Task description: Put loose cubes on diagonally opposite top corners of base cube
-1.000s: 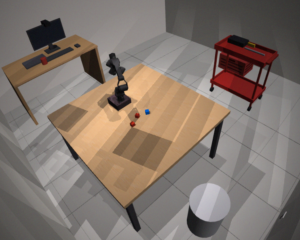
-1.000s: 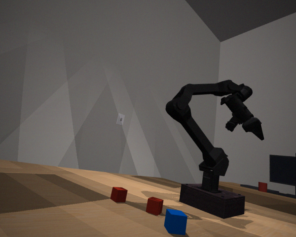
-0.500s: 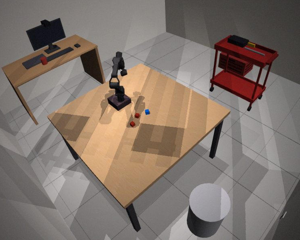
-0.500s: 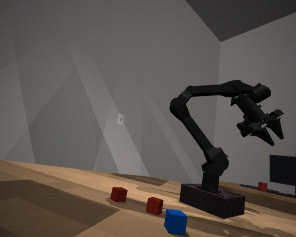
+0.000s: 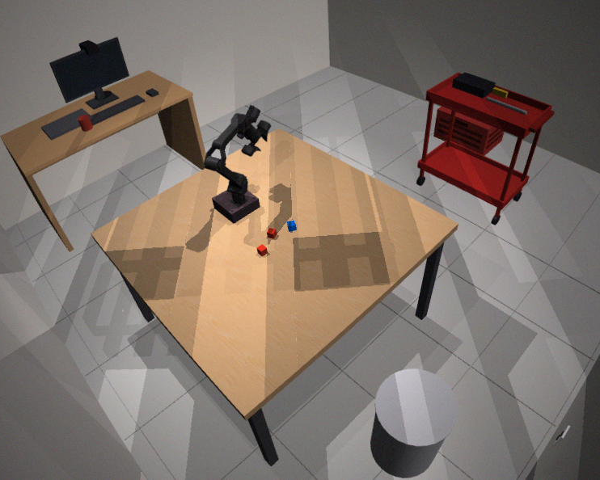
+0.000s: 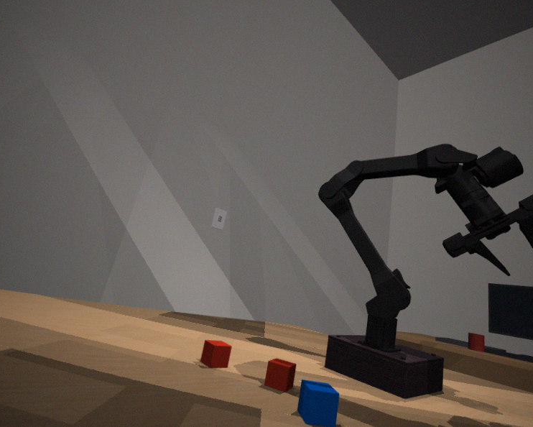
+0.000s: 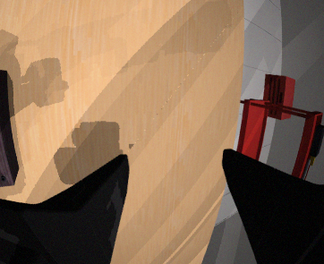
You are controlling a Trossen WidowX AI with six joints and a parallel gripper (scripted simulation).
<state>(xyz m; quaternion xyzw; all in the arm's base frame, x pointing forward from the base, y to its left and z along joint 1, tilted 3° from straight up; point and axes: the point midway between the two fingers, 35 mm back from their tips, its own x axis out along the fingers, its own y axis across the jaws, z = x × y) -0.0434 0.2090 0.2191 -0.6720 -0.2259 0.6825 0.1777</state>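
Now: the blue cube 330 mm ahead of my gripper tip, 230 mm below it and 170 mm to the right of it.
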